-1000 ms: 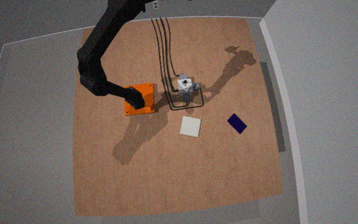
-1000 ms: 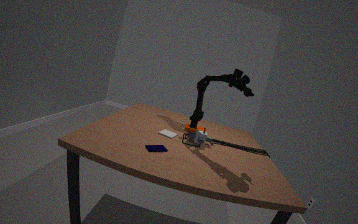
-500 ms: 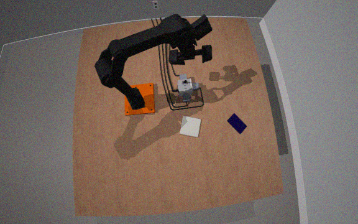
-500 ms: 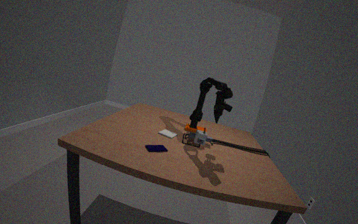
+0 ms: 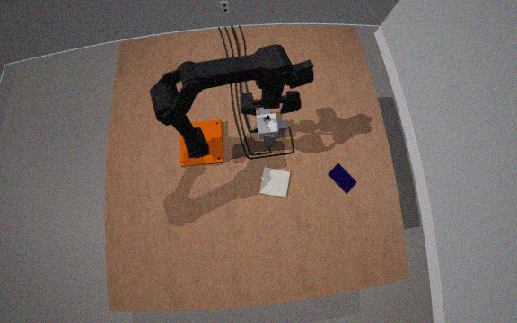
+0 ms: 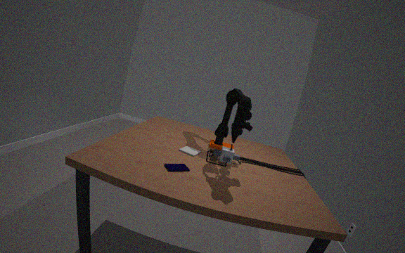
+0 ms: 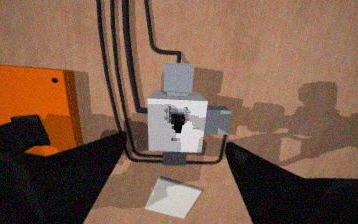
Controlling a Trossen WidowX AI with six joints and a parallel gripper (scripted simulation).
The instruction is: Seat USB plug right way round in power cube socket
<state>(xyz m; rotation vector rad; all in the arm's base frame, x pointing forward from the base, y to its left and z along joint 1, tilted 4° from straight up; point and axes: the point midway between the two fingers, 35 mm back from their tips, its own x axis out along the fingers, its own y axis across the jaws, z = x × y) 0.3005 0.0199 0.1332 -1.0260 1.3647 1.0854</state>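
Right now my gripper tip is 40 mm above the dark USB plug. Round my gripper tip: flat white block 240 mm to the right, 130 mm below, 40 mm behind; dark blue block 310 mm to the right, 250 mm ahead, 130 mm below.
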